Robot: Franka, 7 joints.
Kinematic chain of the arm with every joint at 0, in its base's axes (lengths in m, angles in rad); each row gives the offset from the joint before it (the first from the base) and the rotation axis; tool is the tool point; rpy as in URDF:
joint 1: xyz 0 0 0.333 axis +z
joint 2: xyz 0 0 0 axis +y
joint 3: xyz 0 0 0.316 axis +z
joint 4: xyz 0.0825 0 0 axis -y
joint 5: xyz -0.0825 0 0.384 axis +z
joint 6: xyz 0 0 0 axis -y
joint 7: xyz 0.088 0 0 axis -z
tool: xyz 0 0 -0.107 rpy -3.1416 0 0
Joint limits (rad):
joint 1: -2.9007..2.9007
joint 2: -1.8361..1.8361
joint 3: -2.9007..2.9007
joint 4: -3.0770..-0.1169
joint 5: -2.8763..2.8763
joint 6: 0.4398..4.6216
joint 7: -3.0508..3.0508
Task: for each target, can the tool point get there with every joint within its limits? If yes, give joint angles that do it. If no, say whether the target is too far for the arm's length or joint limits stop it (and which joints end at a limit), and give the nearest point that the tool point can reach.
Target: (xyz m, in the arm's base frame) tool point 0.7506 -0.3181 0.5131
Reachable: yes | joints -0.6533 1.4342 2.2524 -0.3741 -1.3653 1.8831 -0.6550
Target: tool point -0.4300 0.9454 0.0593
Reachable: no: too far | nearest point -0.3435 0.7551 0.1144 | short by 0.216 m
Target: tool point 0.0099 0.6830 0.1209
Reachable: yes | joints 2.3429 1.2399 -0.8511 -1.6662 0.9252 2.9224 1.3304
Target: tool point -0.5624 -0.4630 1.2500
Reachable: no: too far | nearest point -0.4120 -0.3392 1.0047 | short by 0.313 m
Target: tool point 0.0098 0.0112 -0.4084
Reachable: no: joint limits stop it (at a limit: joint 2) | nearest point 0.0394 0.0450 -0.3115 | short by 0.107 m
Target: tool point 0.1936 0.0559 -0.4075
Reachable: no: joint limits stop it (at a limit: joint 2) | nearest point 0.2007 0.0579 -0.3555 | short by 0.052 m
